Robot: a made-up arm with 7 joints. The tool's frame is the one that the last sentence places. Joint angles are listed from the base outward.
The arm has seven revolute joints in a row. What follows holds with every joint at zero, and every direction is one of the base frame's. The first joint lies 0.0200 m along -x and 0.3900 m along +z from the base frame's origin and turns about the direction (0.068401, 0.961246, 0.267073). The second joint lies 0.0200 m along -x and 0.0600 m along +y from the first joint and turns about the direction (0.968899, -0.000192, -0.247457). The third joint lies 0.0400 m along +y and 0.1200 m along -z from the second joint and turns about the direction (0.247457, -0.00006, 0.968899). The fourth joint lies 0.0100 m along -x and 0.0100 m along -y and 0.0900 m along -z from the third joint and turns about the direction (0.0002, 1, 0.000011). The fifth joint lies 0.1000 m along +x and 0.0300 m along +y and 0.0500 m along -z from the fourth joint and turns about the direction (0.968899, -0.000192, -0.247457). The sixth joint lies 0.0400 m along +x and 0.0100 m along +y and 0.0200 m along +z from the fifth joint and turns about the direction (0.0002, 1, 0.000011). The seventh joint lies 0.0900 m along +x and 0.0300 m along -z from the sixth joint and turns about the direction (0.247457, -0.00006, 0.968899). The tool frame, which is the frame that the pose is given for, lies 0.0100 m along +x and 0.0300 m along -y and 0.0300 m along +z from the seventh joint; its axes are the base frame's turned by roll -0.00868, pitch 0.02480 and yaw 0.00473 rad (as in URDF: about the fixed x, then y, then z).
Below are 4 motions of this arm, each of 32 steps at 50 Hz.
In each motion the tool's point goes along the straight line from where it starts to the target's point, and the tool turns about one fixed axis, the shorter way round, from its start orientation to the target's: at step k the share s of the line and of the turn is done. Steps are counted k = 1, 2, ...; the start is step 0. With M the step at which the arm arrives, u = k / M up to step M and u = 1 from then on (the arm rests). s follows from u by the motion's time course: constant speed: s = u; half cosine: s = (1 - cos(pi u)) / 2; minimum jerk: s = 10 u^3 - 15 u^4 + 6 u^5.
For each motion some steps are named. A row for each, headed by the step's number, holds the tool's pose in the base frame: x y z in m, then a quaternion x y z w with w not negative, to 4 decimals.
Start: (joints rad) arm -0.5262 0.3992 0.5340 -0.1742 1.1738 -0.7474 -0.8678
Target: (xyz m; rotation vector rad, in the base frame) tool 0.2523 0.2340 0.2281 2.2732 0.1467 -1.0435
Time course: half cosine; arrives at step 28
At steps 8, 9, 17, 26, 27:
8: 0.2449 0.1719 0.2975 0.7938 -0.0558 -0.3114 0.5194
9: 0.2453 0.1754 0.2936 0.7991 -0.0495 -0.3167 0.5085
17: 0.2493 0.2084 0.2567 0.8406 0.0097 -0.3638 0.4013
26: 0.2522 0.2330 0.2292 0.8612 0.0539 -0.3945 0.3161
27: 0.2523 0.2338 0.2284 0.8616 0.0552 -0.3953 0.3135

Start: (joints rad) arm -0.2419 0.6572 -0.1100 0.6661 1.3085 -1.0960 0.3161
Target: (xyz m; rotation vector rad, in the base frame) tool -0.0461 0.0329 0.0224 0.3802 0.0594 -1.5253
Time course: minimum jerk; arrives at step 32
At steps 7, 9, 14, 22, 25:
7: 0.1127 0.1595 0.0726 0.4954 -0.1806 -0.5493 0.6482
9: 0.1014 0.1505 0.0690 0.4746 -0.1665 -0.5625 0.6562
14: 0.0595 0.1170 0.0558 0.3936 -0.1128 -0.6072 0.6809
22: -0.0153 0.0575 0.0321 0.2382 -0.0143 -0.6685 0.7044
25: -0.0335 0.0429 0.0264 0.1986 0.0100 -0.6796 0.7061

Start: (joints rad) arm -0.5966 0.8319 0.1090 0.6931 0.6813 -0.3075 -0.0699
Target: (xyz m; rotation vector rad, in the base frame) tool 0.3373 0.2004 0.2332 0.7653 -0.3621 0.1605
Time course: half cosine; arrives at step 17
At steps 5, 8, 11, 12, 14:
5: 0.3093 0.2532 0.2524 0.5832 -0.0484 -0.0460 0.8096
8: 0.3182 0.2364 0.2463 0.5202 -0.0899 -0.0065 0.8492
11: 0.3276 0.2186 0.2398 0.4490 -0.1327 0.0352 0.8829
12: 0.3304 0.2135 0.2379 0.4273 -0.1450 0.0473 0.8912
14: 0.3347 0.2053 0.2350 0.3924 -0.1641 0.0663 0.9026

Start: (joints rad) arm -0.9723 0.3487 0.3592 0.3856 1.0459 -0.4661 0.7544
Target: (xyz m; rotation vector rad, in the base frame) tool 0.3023 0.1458 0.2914 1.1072 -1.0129 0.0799
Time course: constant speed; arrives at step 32
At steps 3, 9, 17, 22, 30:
3: 0.3707 0.1137 0.3665 0.4581 -0.5518 0.2665 0.6439
9: 0.3566 0.1203 0.3510 0.4702 -0.5358 0.2199 0.6659
17: 0.3377 0.1292 0.3303 0.4841 -0.5121 0.1568 0.6920
22: 0.3259 0.1347 0.3173 0.4914 -0.4958 0.1168 0.7064
30: 0.3070 0.1436 0.2966 0.5010 -0.4676 0.0524 0.7264

